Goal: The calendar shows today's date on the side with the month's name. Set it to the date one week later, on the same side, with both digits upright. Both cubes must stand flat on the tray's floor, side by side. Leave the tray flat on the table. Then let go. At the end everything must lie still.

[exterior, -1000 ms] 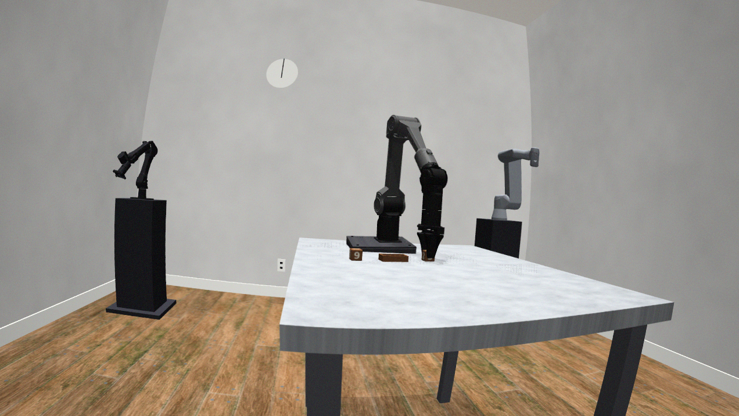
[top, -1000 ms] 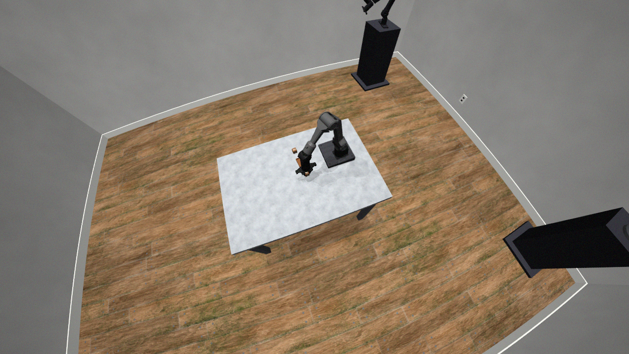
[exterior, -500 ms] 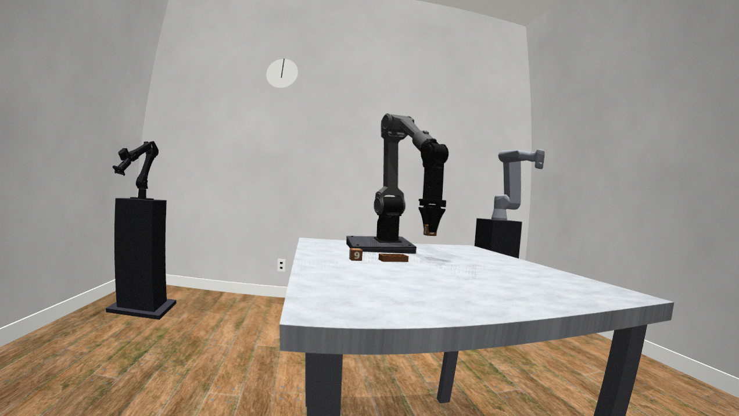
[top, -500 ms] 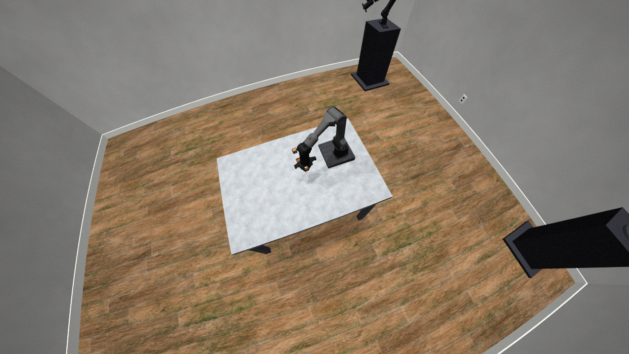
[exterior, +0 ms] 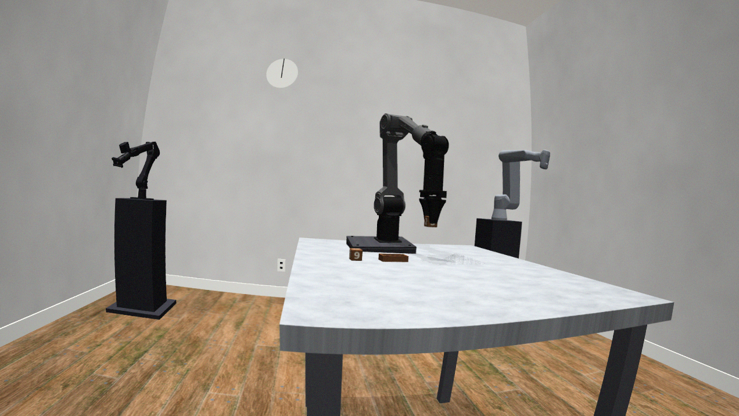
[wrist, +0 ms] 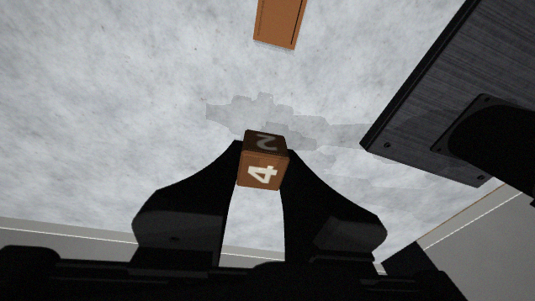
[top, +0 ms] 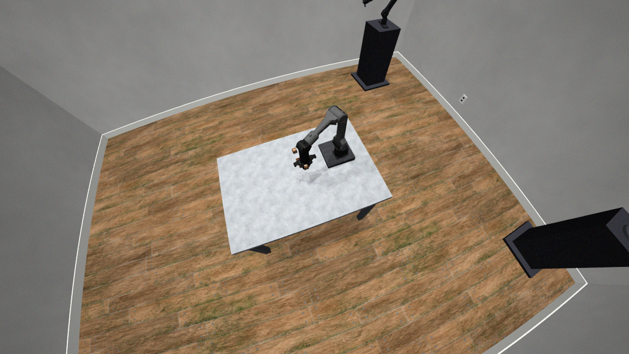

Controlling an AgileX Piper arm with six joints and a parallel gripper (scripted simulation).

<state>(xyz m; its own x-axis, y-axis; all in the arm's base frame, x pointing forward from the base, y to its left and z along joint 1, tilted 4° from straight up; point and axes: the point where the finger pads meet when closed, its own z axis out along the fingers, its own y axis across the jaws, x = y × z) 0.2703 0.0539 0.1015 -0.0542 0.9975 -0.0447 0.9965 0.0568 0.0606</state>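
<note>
My hand is 1 cm short of the tray, 11 cm to the left of it and 11 cm above it. From my hand the other things lie so: brown cube right at my hand.
</note>
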